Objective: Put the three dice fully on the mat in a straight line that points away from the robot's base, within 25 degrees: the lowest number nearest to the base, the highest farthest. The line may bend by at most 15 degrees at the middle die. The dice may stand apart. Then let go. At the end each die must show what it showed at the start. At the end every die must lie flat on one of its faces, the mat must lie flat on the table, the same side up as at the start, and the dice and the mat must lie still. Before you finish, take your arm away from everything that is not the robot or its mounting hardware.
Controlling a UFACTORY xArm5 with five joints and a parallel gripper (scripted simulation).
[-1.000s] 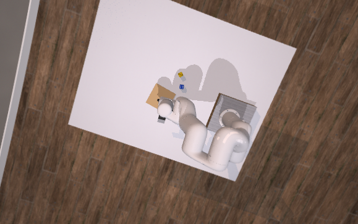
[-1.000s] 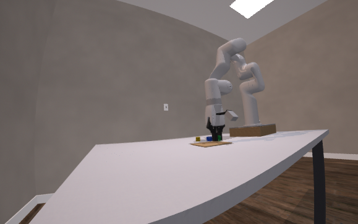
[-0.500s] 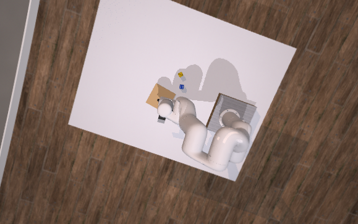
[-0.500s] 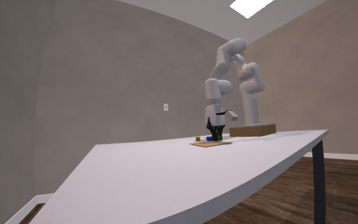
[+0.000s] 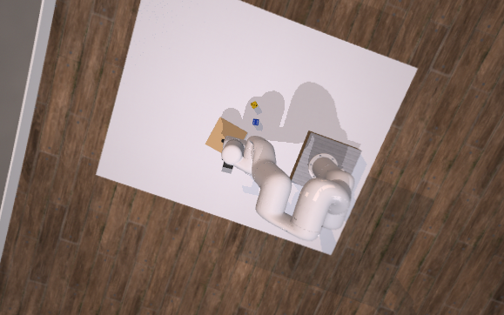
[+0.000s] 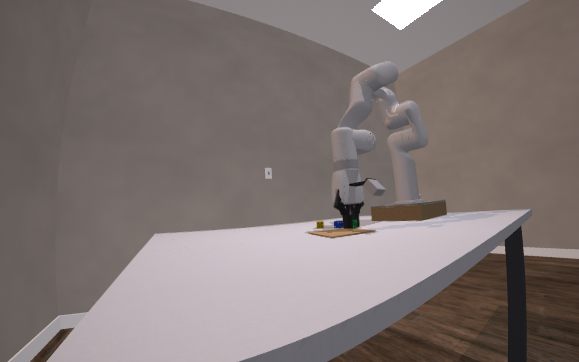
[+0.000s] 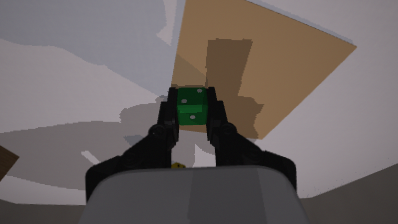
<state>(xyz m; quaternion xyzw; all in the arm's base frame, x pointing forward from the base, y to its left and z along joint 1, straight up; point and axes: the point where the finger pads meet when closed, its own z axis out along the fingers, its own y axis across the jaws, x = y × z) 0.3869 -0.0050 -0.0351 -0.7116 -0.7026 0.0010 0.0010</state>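
Right now my hand is 10 mm above the green die. From my hand the other things lie so: tan mat: 50 mm ahead, 30 mm below; then blue die: 110 mm to the right, 60 mm behind, 20 mm below; then yellow die: 180 mm to the right, 30 mm behind, 20 mm below.
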